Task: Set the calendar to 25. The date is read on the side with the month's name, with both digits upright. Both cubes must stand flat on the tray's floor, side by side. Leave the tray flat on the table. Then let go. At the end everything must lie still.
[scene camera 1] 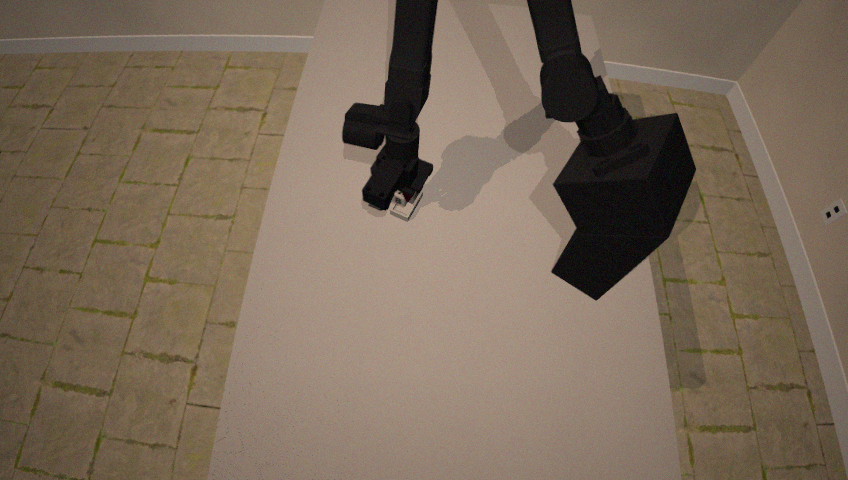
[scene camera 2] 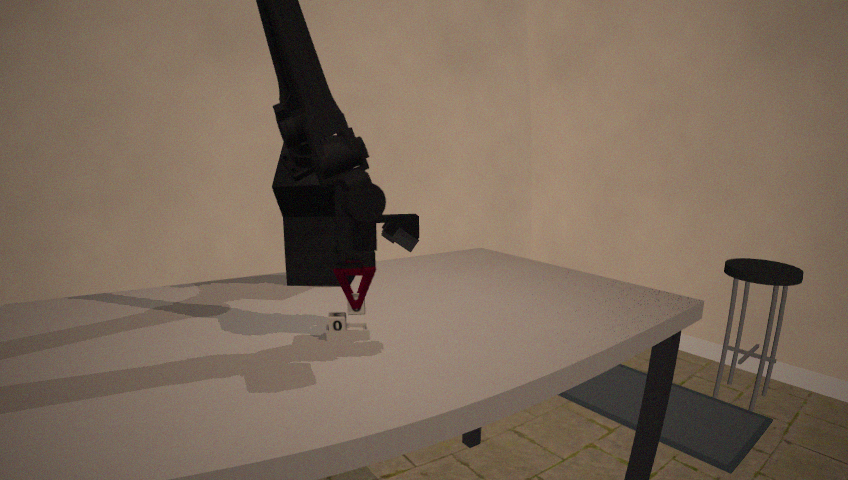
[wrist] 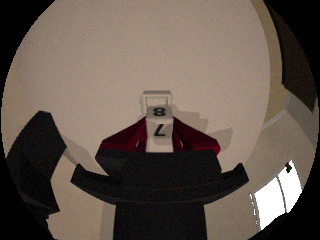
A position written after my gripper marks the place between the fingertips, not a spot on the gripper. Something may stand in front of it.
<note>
In view: my gripper [scene camera 2: 356,306].
My gripper shows as well in the wrist view [wrist: 159,120].
</note>
